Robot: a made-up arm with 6 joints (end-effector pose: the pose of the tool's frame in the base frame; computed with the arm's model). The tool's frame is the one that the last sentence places. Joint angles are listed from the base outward.
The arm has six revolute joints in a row. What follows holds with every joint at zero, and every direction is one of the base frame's.
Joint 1 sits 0.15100 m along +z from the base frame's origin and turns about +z.
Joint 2 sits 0.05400 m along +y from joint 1 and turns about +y.
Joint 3 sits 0.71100 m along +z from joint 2 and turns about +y.
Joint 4 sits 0.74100 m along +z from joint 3 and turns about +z.
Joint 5 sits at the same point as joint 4 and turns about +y.
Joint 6 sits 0.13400 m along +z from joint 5 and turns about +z.
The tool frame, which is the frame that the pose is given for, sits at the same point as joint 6; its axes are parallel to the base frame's.
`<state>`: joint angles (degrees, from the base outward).
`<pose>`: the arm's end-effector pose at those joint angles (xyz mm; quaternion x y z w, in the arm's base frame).
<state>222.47 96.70 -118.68 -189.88 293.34 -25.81</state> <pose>-362.3 -376.3 849.8 0.1627 -0.3472 0.0725 0.9207</pose>
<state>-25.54 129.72 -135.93 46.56 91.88 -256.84</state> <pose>569.4 -104.4 438.9 0.4338 0.5394 0.6240 0.3625</pose>
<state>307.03 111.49 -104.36 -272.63 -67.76 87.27</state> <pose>398.4 -644.2 676.8 -0.2005 -0.5190 0.7081 0.4348</pose>
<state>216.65 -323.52 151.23 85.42 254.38 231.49</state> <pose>-316.0 -142.1 22.8 -0.4319 -0.4303 -0.0217 0.7923</pose>
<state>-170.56 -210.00 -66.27 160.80 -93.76 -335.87</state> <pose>-1080.6 -189.8 -510.3 -0.1405 -0.9758 -0.1528 0.0687</pose>
